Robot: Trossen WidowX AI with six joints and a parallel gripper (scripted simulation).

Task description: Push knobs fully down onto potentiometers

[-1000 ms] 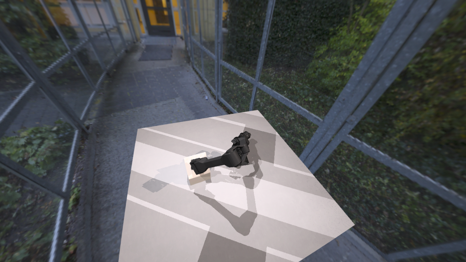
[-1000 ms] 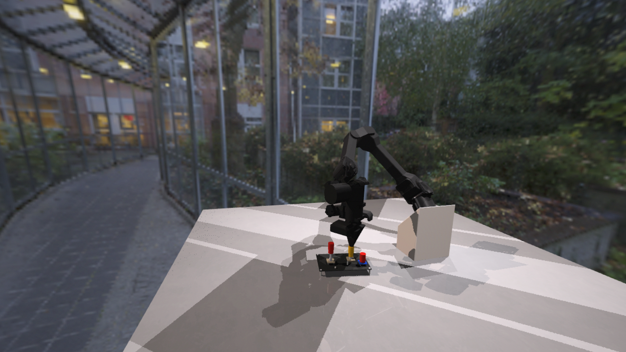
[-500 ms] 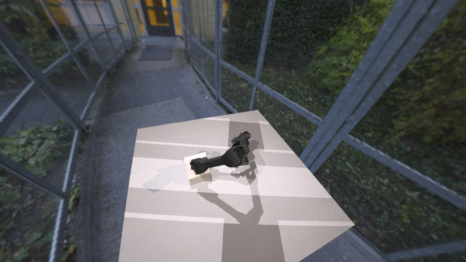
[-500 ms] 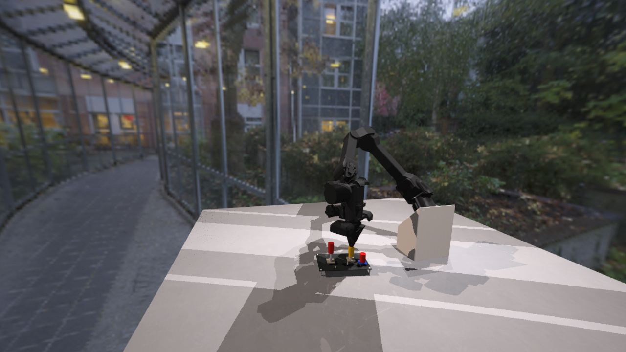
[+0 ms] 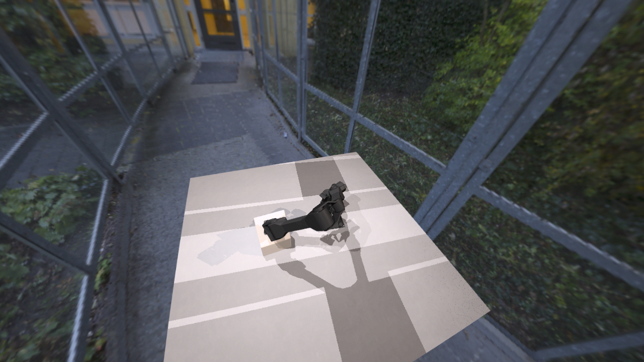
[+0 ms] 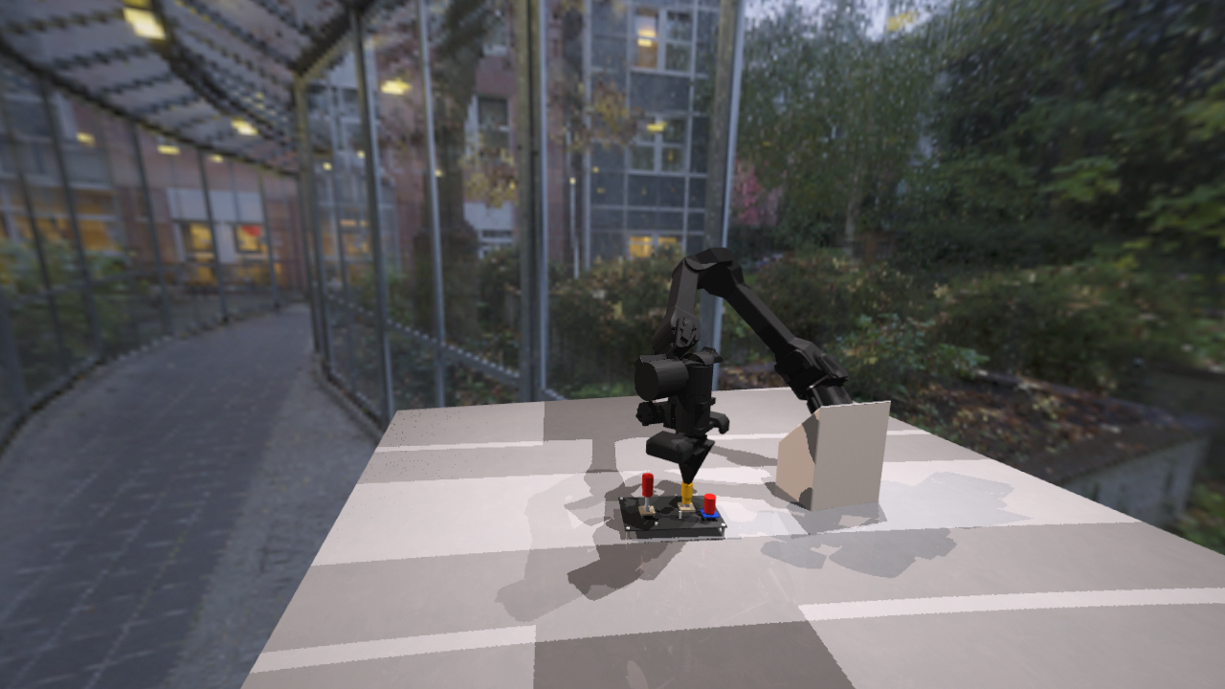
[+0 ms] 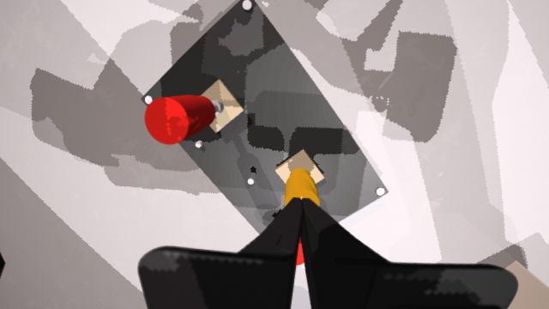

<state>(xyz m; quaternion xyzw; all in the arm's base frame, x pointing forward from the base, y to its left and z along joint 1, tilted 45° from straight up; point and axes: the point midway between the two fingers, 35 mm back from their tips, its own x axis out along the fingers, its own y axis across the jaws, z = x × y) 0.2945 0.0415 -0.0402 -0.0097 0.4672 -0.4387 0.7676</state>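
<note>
Right now the yellow knob is 2 cm below my gripper tip. Also, from my gripper tip: red knob: 7 cm ahead, 1 cm to the left.
</note>
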